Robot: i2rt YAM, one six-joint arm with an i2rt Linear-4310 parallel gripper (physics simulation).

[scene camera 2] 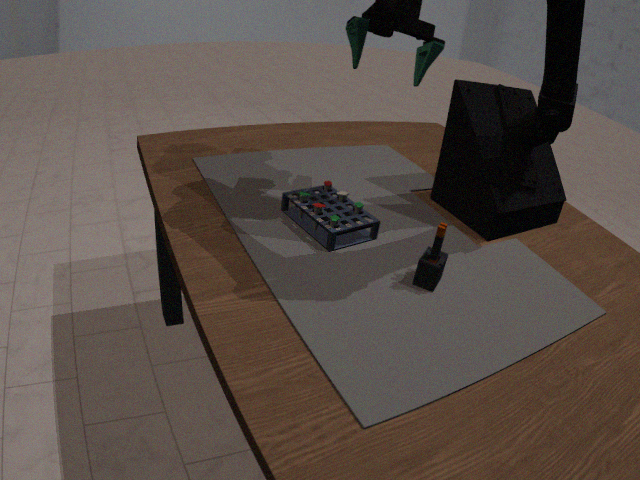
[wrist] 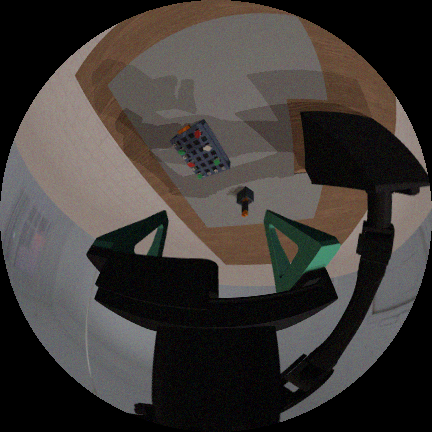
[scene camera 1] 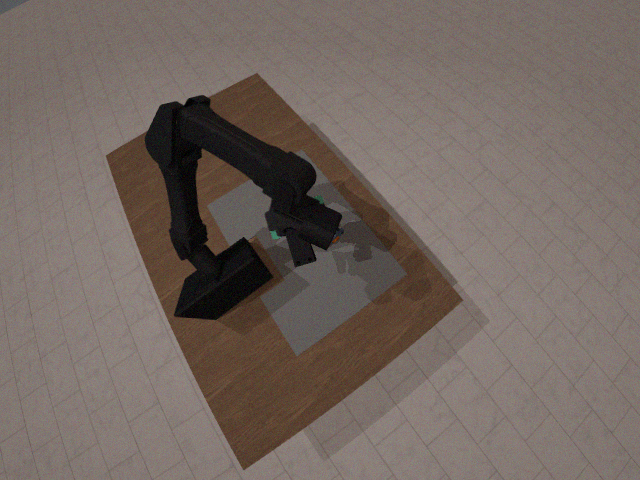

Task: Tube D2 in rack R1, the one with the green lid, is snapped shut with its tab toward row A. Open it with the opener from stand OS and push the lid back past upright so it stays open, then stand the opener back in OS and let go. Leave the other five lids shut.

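Frame: origin at the arm's base, x back, y right, z up, level; metres.
Seen in the pictures: gripper, fingertip midpoint: (scene camera 2: 386,77) (wrist: 215,215); arm's base, origin of the base link: (scene camera 2: 516,136) (wrist: 378,181) (scene camera 1: 213,271).
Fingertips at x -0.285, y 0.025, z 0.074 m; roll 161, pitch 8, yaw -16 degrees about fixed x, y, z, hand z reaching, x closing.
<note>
Offsets run from my fingertips to a thing's middle. Level surfaces: height alone.
The blue-grey rack R1 {dx -0.077, dy -0.029, dz -0.205 m} (scene camera 2: 305,221) (wrist: 222,149) lies flat on the mat, with three green, two red and one whitish lid on its tubes. The green lids {dx -0.042, dy -0.055, dz -0.186 m} (scene camera 2: 359,206) (wrist: 216,162) are too small to read for tab side or for which is D2; no lid stands visibly raised. The dark opener {dx +0.000, dy -0.197, dz -0.180 m} (scene camera 2: 438,243) (wrist: 244,207) with an orange tip stands upright in the black stand OS {dx +0.000, dy -0.197, dz -0.206 m} (scene camera 2: 430,269) (wrist: 245,194). My gripper (scene camera 2: 385,75) (wrist: 215,215) is open and empty, high above the table. In scene camera 1 the arm hides the stand and most of the rack.
The grey mat {dz -0.226 m} (scene camera 1: 315,315) (scene camera 2: 413,351) (wrist: 250,45) lies on the wooden table {dz -0.229 m} (scene camera 1: 361,351) (scene camera 2: 558,387). The black arm base (scene camera 1: 227,284) (scene camera 2: 496,175) (wrist: 350,150) stands beside the mat. The rack and the stand are apart, with the stand nearer scene camera 2.
</note>
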